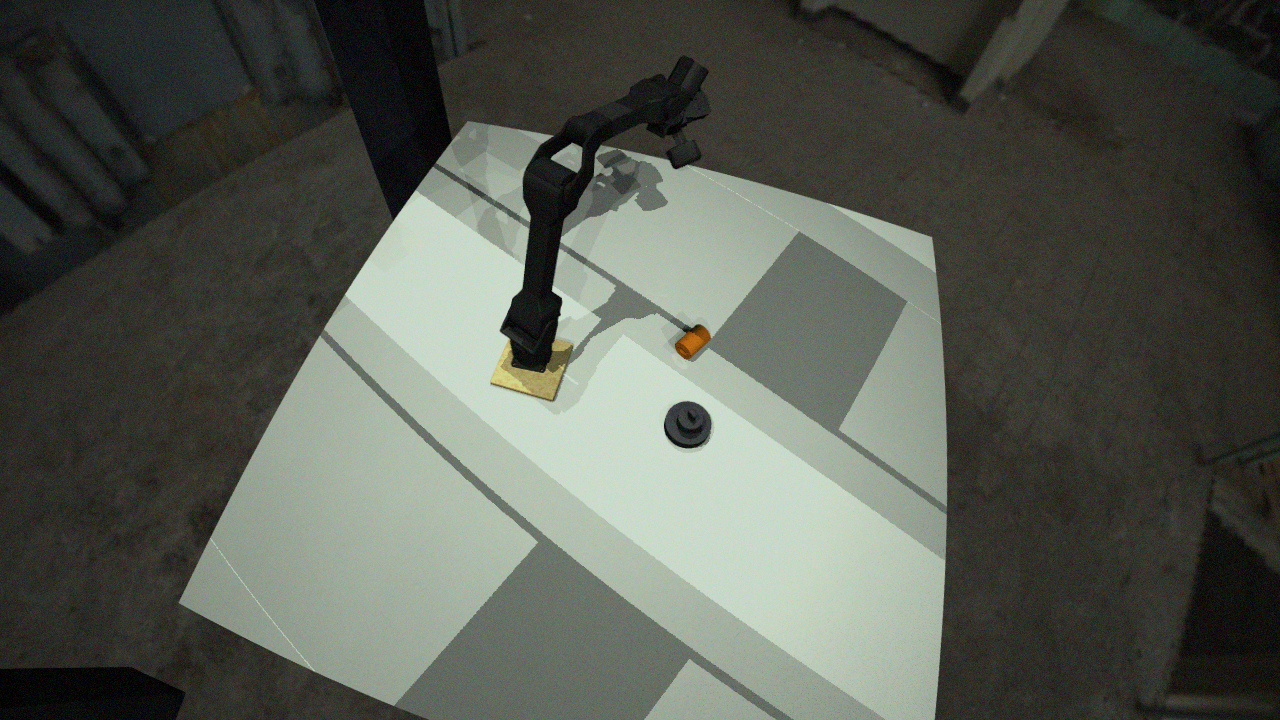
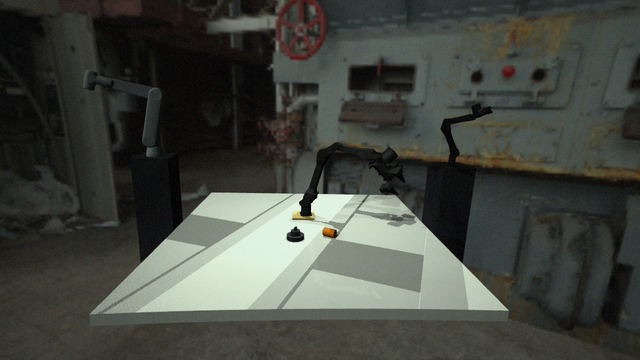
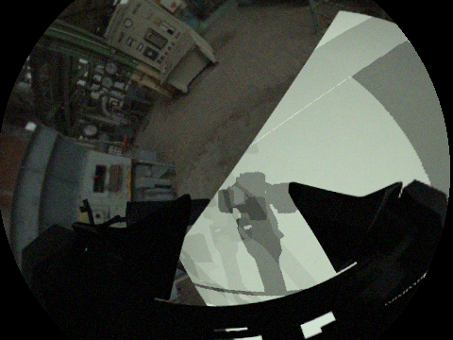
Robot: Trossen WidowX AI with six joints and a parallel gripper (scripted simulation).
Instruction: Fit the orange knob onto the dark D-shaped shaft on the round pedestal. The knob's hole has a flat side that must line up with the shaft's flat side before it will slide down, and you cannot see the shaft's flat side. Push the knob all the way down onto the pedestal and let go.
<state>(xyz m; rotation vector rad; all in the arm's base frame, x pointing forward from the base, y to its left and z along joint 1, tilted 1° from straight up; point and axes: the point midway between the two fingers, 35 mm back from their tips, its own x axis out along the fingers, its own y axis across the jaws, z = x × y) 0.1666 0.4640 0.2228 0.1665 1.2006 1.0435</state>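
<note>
Right now my gripper tip is 400 mm to the left of the orange knob, 190 mm above it and 130 mm short of it. Also, from my gripper tip: round pedestal: 570 mm to the right, 180 mm below, 150 mm ahead.
</note>
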